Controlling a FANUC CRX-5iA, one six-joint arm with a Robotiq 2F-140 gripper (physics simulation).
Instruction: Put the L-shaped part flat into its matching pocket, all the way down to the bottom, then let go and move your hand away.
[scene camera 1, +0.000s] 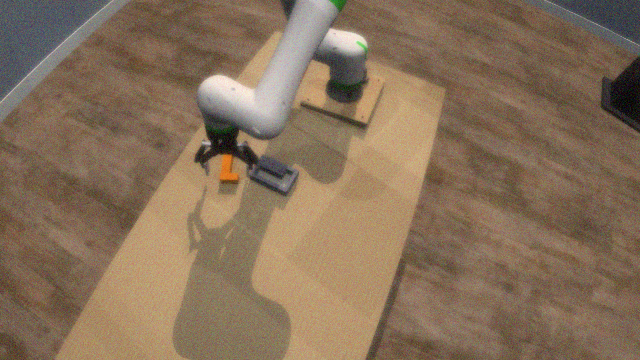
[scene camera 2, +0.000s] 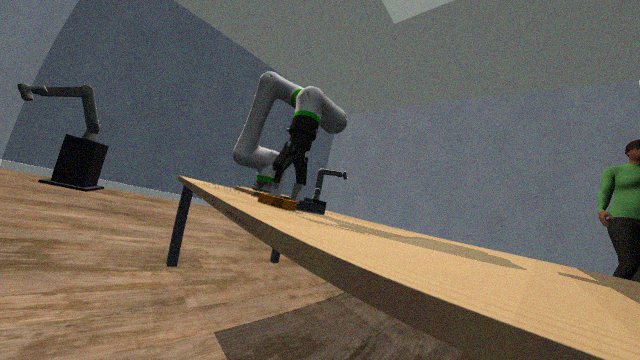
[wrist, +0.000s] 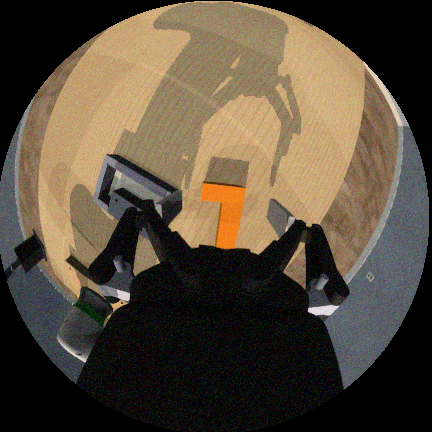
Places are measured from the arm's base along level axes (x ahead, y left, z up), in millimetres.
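Pixels of known places: gripper, fingertip midpoint: (scene camera 1: 228, 173) (scene camera 2: 285, 199) (wrist: 225, 203); arm's base, origin of the base link: (scene camera 1: 344, 89) (scene camera 2: 264, 191) (wrist: 96, 299).
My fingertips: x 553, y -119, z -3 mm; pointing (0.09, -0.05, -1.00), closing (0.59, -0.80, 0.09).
For each thing: its top centre in the pictures, then the offset to it from my fingertips. Level surfaces: height alone.
- orange L-shaped part, middle of its top: (wrist: 219, 222) (scene camera 2: 278, 197) (scene camera 1: 230, 165) dz +2, dx -27, dy -12 mm
- grey fixture, middle of its top: (wrist: 124, 197) (scene camera 1: 273, 172) (scene camera 2: 305, 201) dz +9, dx -89, dy +127 mm
- wooden table, its level: dz -28 mm
The orange L-shaped part (scene camera 1: 229, 177) (scene camera 2: 276, 201) (wrist: 232, 215) lies flat on the table, outside the fixture. Its short leg points toward the fixture in the wrist view; the far end of its long leg is hidden behind the gripper body there. The grey fixture (scene camera 1: 286, 188) (scene camera 2: 312, 206) (wrist: 102, 186) with its recessed pocket and a raised dark block lies beside it. My gripper (scene camera 1: 230, 169) (scene camera 2: 287, 191) (wrist: 225, 203) is open and empty, pointing down low over the part, with one finger on each side of the long leg. The left finger in the wrist view overlaps the fixture's near corner; contact cannot be told.
The wooden table (scene camera 1: 330, 250) (scene camera 2: 400, 260) carries the arm's base plate (scene camera 1: 372, 102) behind the fixture. The table's long edge runs near the part on the side away from the fixture. In scene camera 2, a person in green (scene camera 2: 625, 192) stands at the right, beyond the table.
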